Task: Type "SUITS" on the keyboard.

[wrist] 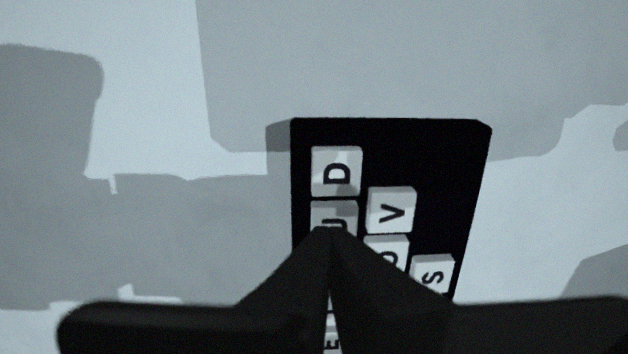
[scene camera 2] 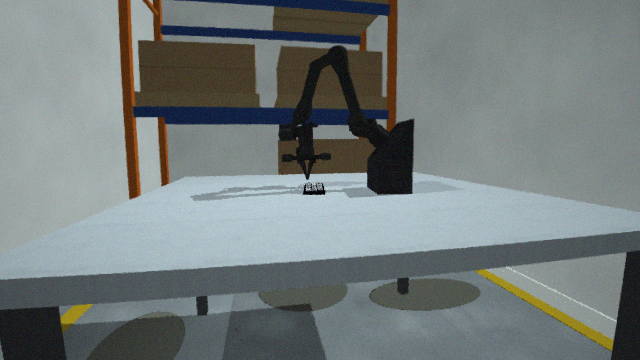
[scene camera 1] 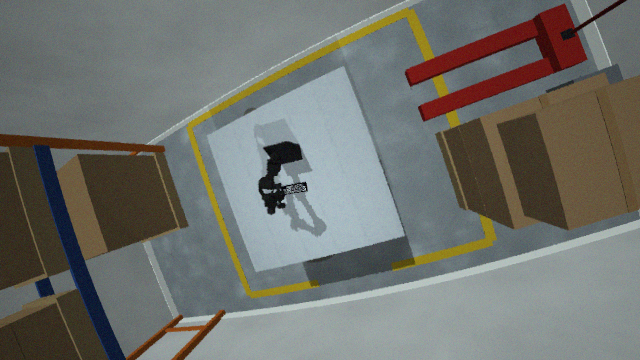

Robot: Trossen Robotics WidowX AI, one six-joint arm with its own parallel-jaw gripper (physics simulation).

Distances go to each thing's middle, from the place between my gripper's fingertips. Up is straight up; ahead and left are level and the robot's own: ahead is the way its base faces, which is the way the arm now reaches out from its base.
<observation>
Now: the black keyboard (wrist: pixel 443 159) 10 mm behind my hand, 80 mm to the left of it and 20 mm below it.
</observation>
